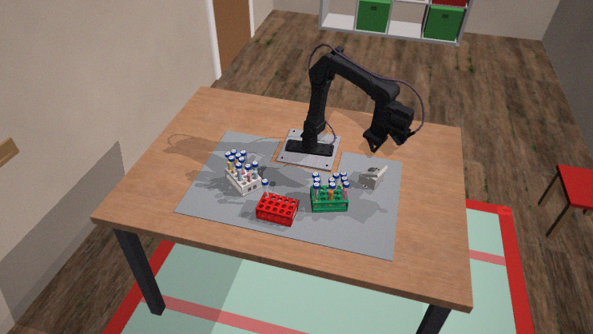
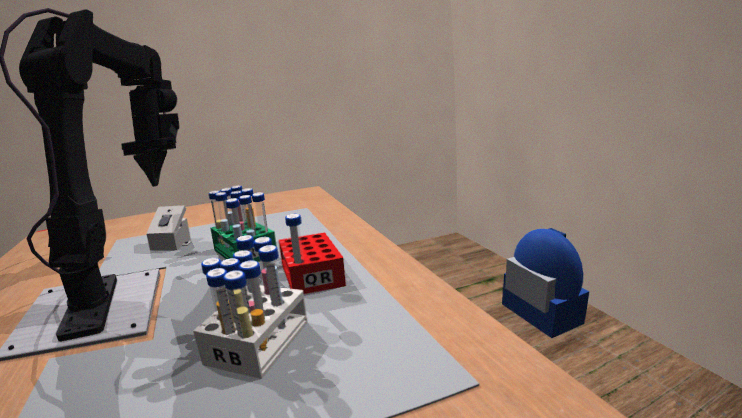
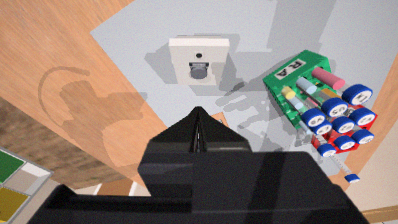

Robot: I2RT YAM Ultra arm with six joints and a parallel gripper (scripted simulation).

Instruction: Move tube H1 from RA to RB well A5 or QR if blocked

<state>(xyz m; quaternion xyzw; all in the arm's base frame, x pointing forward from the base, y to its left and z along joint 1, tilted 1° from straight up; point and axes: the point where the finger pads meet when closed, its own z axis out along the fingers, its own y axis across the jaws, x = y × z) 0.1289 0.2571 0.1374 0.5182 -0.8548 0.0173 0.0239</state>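
The grey done button box is 10 mm ahead of my hand, 10 mm to the left of it and 100 mm below it. Round my hand: red rack QR (250 mm ahead, 310 mm to the right, 120 mm below); clear tube (130 mm ahead, 120 mm to the right, 80 mm below); white rack RB (120 mm ahead, 470 mm to the right, 120 mm below).
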